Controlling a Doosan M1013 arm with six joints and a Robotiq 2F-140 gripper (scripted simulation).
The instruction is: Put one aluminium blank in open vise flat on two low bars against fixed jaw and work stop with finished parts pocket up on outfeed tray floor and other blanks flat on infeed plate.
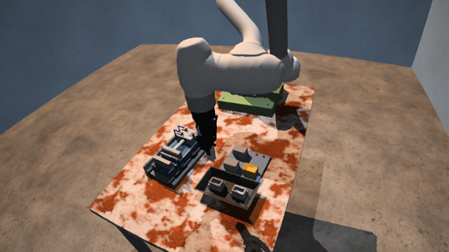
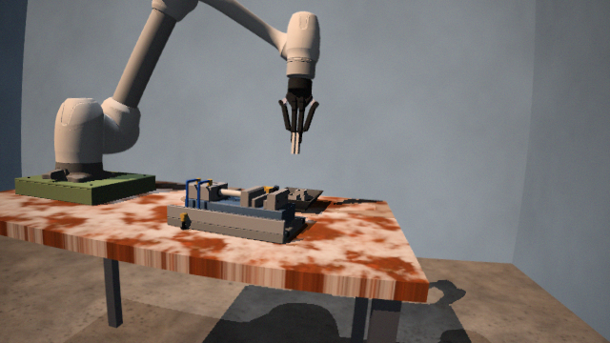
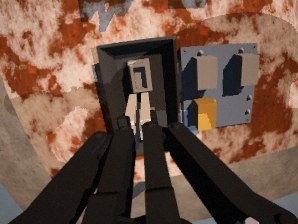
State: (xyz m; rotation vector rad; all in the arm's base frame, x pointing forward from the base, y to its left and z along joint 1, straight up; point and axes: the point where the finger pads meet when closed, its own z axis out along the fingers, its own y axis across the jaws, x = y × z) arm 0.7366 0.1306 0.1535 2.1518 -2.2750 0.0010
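Now: the infeed plate 16 cm behind my hand, 6 cm to the left of it and 21 cm below it. From my hand the other things lie so: brass blank: 12 cm behind, 11 cm to the left, 18 cm below; aluminium blank: 12 cm behind, 1 cm to the left, 18 cm below; piston rod: 10 cm behind, 25 cm to the right, 13 cm below.
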